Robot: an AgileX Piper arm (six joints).
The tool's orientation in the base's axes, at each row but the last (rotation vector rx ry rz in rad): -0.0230, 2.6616, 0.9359; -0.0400, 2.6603, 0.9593; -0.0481, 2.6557, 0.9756; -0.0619, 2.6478, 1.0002; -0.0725, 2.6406, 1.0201; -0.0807, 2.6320, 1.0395; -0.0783, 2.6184, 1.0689; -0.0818, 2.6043, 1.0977; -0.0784, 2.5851, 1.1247; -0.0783, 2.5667, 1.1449; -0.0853, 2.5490, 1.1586; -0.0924, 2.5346, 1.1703; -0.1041, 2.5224, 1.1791
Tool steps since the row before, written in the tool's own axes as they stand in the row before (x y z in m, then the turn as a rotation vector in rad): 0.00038, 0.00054, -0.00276, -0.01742, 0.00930, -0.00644; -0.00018, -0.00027, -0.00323, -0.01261, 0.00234, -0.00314; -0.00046, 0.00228, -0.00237, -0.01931, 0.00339, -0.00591; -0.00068, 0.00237, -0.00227, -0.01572, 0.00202, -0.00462; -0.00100, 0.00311, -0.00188, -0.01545, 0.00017, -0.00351; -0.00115, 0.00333, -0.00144, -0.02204, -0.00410, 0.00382; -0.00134, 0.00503, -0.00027, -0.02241, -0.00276, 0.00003; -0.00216, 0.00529, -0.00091, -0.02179, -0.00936, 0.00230; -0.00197, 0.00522, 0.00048, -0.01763, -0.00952, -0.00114; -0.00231, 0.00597, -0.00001, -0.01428, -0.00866, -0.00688; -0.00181, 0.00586, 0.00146, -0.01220, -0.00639, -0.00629; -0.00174, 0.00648, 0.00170, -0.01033, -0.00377, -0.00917; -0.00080, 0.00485, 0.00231, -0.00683, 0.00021, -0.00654
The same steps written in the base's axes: -0.00123, -0.00123, 0.00224, 0.01354, 0.00180, 0.01564; -0.00070, -0.00225, 0.00223, 0.01080, -0.00115, 0.00750; -0.00053, 0.00021, 0.00327, 0.01627, -0.00260, 0.01216; -0.00032, 0.00026, 0.00333, 0.01340, -0.00255, 0.00929; -0.00004, 0.00101, 0.00363, 0.01373, -0.00318, 0.00724; 0.00017, 0.00141, 0.00353, 0.02263, -0.00177, 0.00138; 0.00037, 0.00335, 0.00398, 0.02176, -0.00345, 0.00495; 0.00090, 0.00294, 0.00490, 0.02290, -0.00645, -0.00128; 0.00108, 0.00379, 0.00398, 0.01807, -0.00872, -0.00049; 0.00110, 0.00384, 0.00501, 0.01318, -0.01207, 0.00264; 0.00099, 0.00483, 0.00393, 0.01095, -0.00995, 0.00324; 0.00081, 0.00539, 0.00427, 0.00785, -0.01022, 0.00624; 0.00037, 0.00483, 0.00245, 0.00448, -0.00536, 0.00638
